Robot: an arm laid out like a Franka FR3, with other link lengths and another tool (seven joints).
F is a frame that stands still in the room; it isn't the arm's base.
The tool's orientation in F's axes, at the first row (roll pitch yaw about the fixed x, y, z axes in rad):
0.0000, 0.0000, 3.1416
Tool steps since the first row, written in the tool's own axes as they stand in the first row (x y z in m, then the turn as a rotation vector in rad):
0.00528, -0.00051, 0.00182, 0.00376, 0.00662, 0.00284
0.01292, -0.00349, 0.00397, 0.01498, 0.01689, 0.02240
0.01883, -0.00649, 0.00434, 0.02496, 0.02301, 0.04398
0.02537, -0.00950, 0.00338, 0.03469, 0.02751, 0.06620
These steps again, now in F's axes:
-0.00528, 0.00051, 0.00182, -0.00376, -0.00662, 0.00284
-0.01292, 0.00349, 0.00397, -0.01498, -0.01689, 0.02240
-0.01883, 0.00649, 0.00434, -0.02496, -0.02301, 0.04398
-0.02537, 0.00950, 0.00338, -0.03469, -0.02751, 0.06620

